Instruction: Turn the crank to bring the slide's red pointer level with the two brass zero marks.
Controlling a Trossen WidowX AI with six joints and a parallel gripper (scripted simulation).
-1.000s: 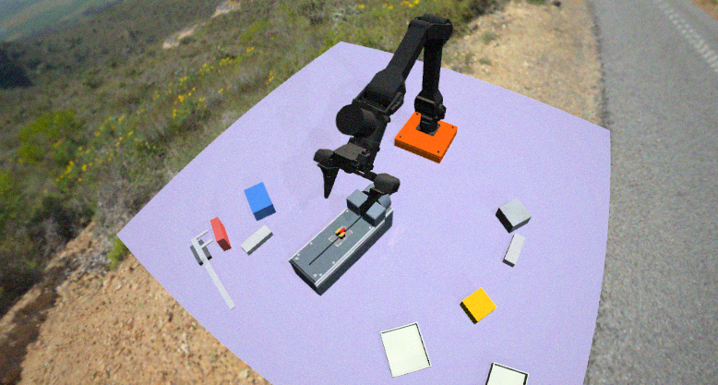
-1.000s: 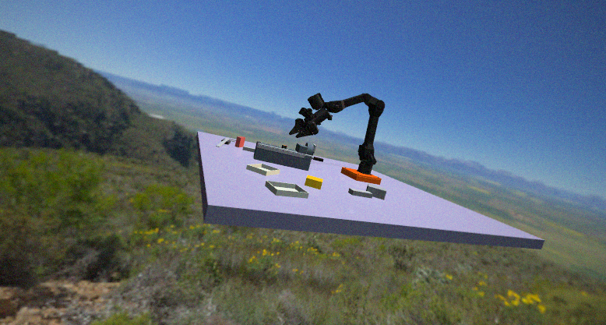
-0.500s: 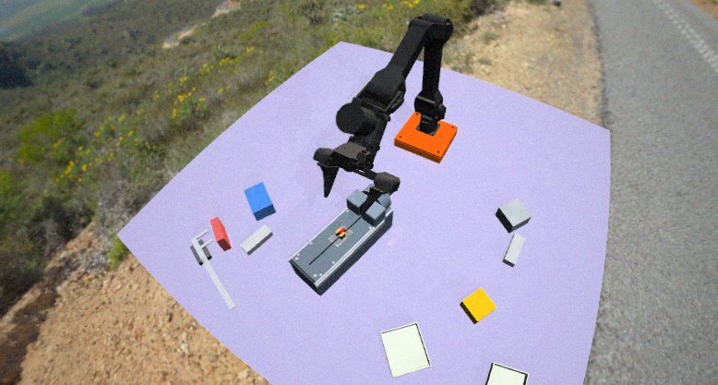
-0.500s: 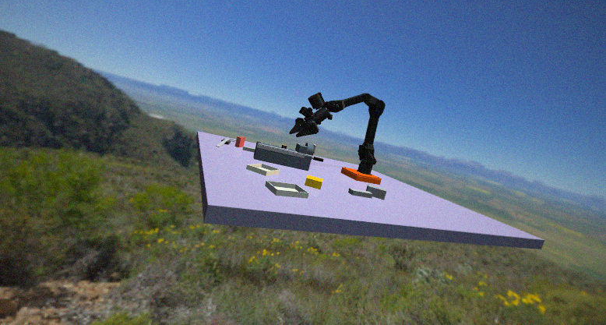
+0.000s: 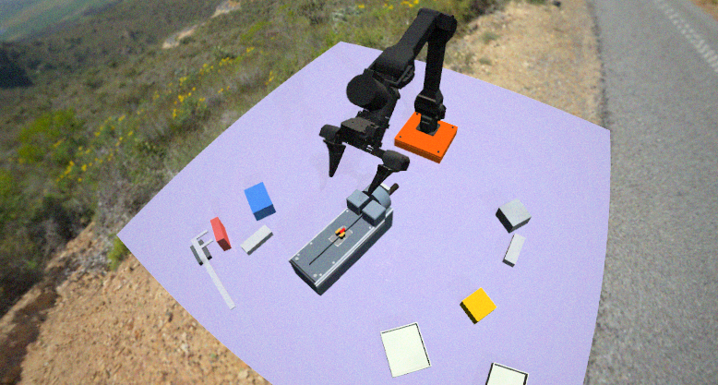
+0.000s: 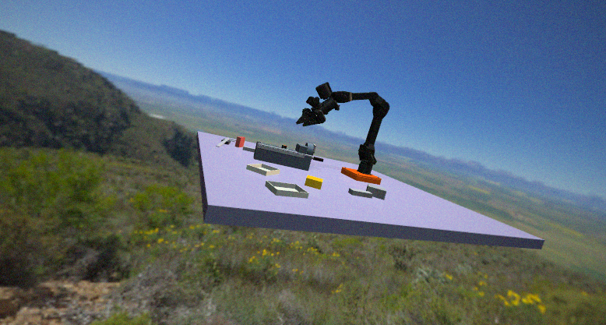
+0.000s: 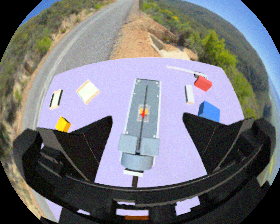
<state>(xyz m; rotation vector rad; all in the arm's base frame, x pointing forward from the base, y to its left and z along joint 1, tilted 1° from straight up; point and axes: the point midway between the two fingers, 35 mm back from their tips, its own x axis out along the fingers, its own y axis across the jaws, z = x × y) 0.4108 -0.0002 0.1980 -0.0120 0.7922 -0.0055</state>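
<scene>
Right now my gripper tip is 13 cm past the dark crank handle, 3 cm to the right of it and 14 cm above it. Also, from my gripper tip: red pointer 4 cm ahead, 12 cm below; red block 20 cm ahead, 29 cm to the right, 17 cm below; blue block 6 cm ahead, 28 cm to the right, 18 cm below.
</scene>
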